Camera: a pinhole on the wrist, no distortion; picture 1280 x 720 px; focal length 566.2 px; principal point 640.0 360.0 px. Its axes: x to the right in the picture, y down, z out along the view. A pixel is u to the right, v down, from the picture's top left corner.
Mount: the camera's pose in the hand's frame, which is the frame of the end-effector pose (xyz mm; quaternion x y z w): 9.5 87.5 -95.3 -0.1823 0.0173 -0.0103 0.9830
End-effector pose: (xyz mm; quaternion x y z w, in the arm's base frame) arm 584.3 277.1 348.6 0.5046 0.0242 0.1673 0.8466
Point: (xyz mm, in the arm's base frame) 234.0 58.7 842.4
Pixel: 245 518
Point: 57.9 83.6 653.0
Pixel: outside the picture
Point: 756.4 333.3 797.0
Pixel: 945 584
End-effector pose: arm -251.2 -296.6 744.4 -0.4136 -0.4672 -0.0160 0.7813
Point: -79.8 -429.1 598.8
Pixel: behind the camera
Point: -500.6 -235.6 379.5
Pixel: outside the picture
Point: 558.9 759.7 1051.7
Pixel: outside the picture
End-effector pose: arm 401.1 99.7 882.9 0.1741 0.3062 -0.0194 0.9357
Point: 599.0 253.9 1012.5
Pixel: 791 416
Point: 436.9 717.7 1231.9
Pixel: outside the picture
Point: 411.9 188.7 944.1
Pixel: 472 227
